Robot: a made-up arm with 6 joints.
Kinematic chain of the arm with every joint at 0, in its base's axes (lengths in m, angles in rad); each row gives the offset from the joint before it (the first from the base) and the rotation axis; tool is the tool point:
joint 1: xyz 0 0 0.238 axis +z
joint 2: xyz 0 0 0 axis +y
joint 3: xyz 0 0 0.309 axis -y
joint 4: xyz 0 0 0 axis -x
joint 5: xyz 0.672 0 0 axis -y
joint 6: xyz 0 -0.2 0 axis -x
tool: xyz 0 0 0
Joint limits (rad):
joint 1: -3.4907..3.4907
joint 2: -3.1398..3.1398
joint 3: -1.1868..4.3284
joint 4: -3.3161..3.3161
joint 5: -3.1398..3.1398
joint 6: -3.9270..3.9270
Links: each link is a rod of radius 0.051 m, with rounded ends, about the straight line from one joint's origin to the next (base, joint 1, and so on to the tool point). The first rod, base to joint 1, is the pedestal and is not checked.
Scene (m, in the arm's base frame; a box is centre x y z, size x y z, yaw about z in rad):
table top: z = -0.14
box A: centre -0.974 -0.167 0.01 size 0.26 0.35 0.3 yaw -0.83
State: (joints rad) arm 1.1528 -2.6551 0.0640 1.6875 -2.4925 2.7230
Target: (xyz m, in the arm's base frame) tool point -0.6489 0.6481 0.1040
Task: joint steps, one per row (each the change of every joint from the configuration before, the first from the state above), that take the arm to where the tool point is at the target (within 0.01 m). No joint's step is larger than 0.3 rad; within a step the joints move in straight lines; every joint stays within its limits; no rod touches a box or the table.
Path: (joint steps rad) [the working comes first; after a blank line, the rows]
Joints at the target: -0.6942 -2.3406 0.4199 1.9986 -2.4925 2.7230
Straight joint move there: touches box A.

1: -0.2359 0.2142 0.1994 0.0197 0.0000 0.0000
2: -0.2359 0.2143 0.1994 0.0197 0.0000 0.0000
3: -0.2360 0.2142 0.1994 0.0197 0.0000 0.0000
4: -0.2359 0.2142 0.1994 0.0197 0.0000 0.0000
5: -0.2258 -0.1356 -0.1104 0.0581 0.0000 0.0000
6: -0.2258 -0.1356 -0.1105 0.0580 0.0000 0.0000
7: -0.2259 -0.1356 -0.1104 0.0581 0.0000 0.0000
8: -0.2258 -0.1356 -0.1104 0.0581 0.0000 0.0000

